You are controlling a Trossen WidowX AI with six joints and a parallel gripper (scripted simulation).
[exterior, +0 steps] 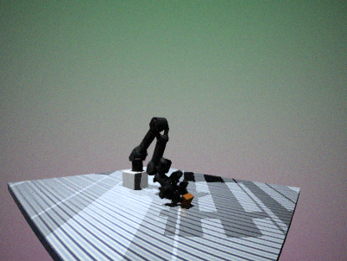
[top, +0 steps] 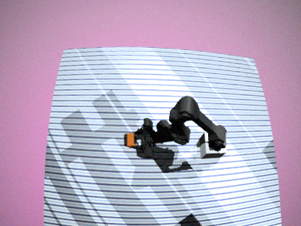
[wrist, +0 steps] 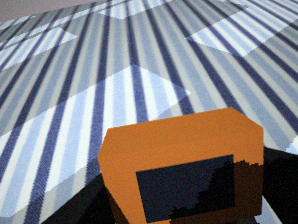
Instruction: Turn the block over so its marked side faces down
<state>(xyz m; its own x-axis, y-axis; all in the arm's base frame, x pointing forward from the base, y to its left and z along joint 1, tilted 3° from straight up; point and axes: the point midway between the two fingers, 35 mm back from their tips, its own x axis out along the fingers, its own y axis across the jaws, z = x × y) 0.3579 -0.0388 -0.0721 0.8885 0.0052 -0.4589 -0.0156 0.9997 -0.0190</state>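
Right now my gripper tip is 10 mm past the orange block.
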